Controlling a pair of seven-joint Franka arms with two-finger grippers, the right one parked.
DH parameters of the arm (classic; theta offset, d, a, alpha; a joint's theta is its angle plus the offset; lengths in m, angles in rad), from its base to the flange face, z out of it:
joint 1: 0 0.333 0 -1.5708
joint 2: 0 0 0 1.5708
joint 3: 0 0.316 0.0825 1.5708
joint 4: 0 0 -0.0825 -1.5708
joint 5: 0 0.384 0 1.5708
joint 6: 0 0 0.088 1.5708
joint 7: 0 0.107 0 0
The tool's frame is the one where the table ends.
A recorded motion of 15 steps. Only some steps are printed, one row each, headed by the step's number.
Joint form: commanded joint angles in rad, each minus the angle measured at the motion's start. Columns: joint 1, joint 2, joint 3, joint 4, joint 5, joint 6, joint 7.
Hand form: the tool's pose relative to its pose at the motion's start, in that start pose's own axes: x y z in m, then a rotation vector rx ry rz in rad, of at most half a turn. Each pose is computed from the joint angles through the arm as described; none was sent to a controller.
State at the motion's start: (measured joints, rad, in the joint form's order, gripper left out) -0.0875 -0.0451 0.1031 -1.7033 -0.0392 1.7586 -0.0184
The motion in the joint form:
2: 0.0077 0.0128 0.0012 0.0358 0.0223 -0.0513 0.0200
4: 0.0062 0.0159 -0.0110 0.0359 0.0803 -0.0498 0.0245
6: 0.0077 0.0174 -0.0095 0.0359 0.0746 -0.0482 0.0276
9: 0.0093 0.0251 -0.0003 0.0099 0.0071 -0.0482 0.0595
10: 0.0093 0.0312 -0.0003 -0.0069 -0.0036 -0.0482 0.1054
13: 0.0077 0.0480 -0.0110 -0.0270 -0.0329 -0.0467 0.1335
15: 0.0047 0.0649 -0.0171 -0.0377 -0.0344 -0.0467 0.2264
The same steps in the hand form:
2: 0.0007 -0.0063 -0.0055 0.0242 -0.0278 0.0154
4: 0.0015 -0.0040 -0.0039 0.0810 -0.0292 0.0424
6: 0.0020 -0.0051 -0.0032 0.0756 -0.0292 0.0417
9: 0.0010 -0.0054 0.0137 0.0096 -0.0630 0.0512
10: 0.0003 -0.0047 0.0251 -0.0025 -0.0857 0.0943
13: 0.0006 0.0045 0.0444 -0.0329 -0.1201 0.1272
15: 0.0016 0.0095 0.0594 -0.0411 -0.1466 0.2271

